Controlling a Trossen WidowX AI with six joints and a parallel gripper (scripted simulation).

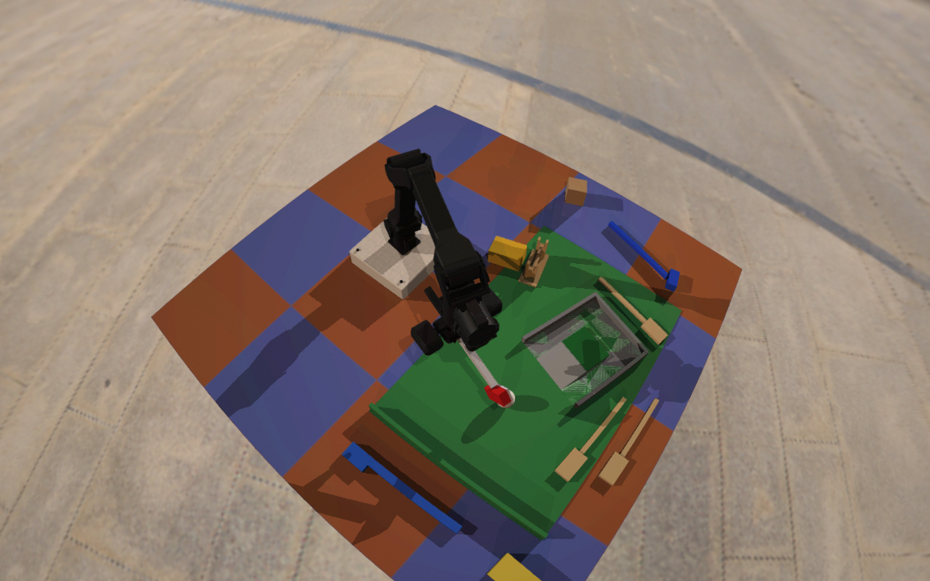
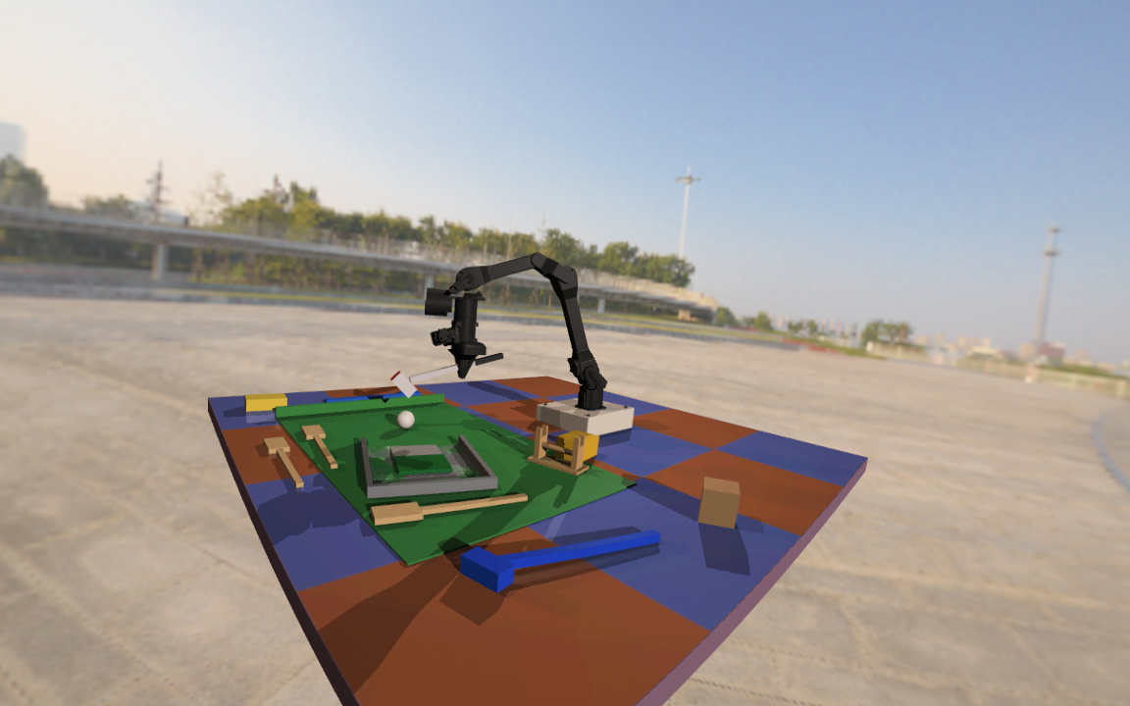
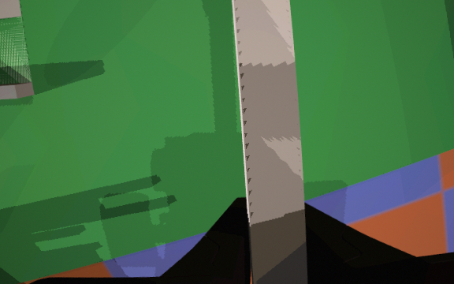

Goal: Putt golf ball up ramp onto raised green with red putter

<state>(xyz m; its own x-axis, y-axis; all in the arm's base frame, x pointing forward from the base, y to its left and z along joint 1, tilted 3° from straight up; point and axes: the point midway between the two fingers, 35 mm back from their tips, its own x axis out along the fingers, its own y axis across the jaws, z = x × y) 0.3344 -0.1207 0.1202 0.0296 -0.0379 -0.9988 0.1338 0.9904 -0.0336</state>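
Now: gripper tip 15 cm short of the white golf ball, 1 cm to the right of it and 10 cm above it. The rest, counted from my gripper tip: green mat (14 cm ahead, 17 cm to the left, 12 cm below); wooden stand (6 cm behind, 35 cm to the left, 8 cm below); yellow block (14 cm behind, 32 cm to the left, 10 cm below).
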